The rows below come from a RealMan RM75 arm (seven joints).
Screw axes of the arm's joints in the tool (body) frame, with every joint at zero. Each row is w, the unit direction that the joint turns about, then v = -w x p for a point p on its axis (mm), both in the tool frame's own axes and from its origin. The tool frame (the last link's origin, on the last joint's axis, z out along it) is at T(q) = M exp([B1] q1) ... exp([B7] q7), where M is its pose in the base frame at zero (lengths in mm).
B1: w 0 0 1 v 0.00 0.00 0.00
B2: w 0 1 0 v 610.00 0.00 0.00
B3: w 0 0 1 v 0.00 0.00 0.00
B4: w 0 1 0 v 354.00 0.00 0.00
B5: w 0 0 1 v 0.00 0.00 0.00
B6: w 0 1 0 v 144.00 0.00 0.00
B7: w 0 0 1 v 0.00 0.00 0.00
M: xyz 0.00 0.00 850.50 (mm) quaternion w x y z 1 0 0 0
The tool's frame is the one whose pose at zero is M.
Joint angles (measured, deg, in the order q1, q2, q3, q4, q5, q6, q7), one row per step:
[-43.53, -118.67, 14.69, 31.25, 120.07, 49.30, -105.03]
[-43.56, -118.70, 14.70, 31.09, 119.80, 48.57, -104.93]
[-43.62, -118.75, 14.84, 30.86, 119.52, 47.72, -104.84]
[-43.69, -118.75, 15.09, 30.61, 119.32, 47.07, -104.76]
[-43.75, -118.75, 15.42, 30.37, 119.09, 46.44, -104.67]
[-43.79, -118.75, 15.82, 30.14, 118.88, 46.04, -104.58]
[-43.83, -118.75, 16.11, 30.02, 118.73, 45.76, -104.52]
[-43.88, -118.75, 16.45, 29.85, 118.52, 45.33, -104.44]
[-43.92, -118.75, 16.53, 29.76, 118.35, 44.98, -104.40]
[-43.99, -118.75, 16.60, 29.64, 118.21, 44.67, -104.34]
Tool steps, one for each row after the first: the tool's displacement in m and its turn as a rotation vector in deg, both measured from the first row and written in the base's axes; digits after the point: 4 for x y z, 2 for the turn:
[-0.0010, 0.0006, 0.0001, 0.42, 0.06, 0.48]
[-0.0018, 0.0013, -0.0004, 0.75, 0.18, 0.98]
[-0.0021, 0.0020, -0.0011, 0.88, 0.36, 1.28]
[-0.0023, 0.0026, -0.0019, 0.97, 0.57, 1.53]
[-0.0021, 0.0031, -0.0031, 0.89, 0.76, 1.60]
[-0.0018, 0.0035, -0.0037, 0.86, 0.92, 1.62]
[-0.0016, 0.0040, -0.0044, 0.87, 1.10, 1.73]
[-0.0018, 0.0045, -0.0044, 1.04, 1.15, 1.91]
[-0.0017, 0.0050, -0.0046, 1.16, 1.19, 2.04]

